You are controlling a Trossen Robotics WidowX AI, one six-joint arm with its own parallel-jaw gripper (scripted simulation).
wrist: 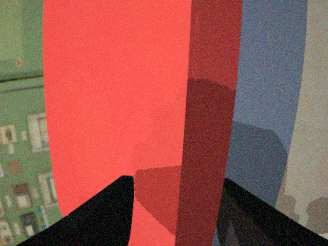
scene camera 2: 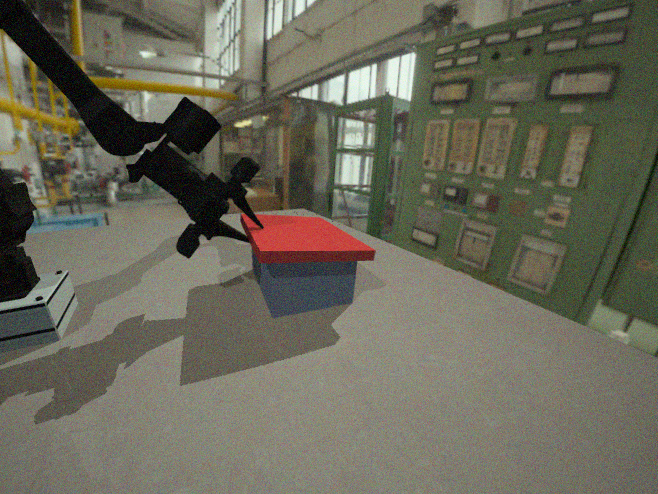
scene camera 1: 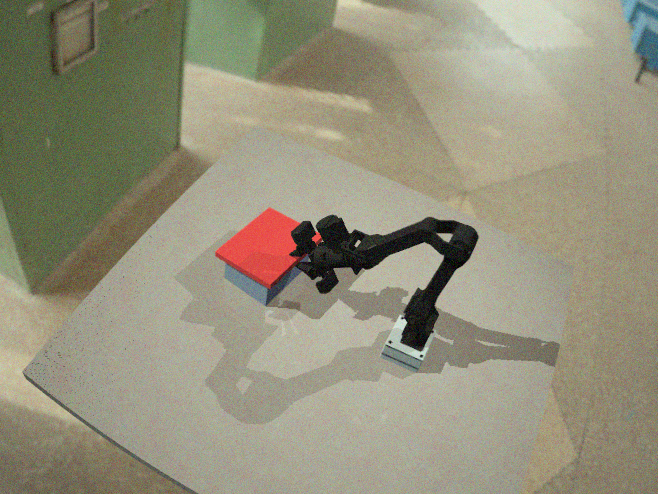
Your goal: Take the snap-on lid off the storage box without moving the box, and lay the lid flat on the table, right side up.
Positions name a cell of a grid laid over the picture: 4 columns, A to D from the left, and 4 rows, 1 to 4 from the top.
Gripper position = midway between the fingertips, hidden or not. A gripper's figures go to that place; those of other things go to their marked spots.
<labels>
My gripper (wrist: C4): 10 cm from the lens. A red lid (wrist: B2) is 8 cm from the lens.
</labels>
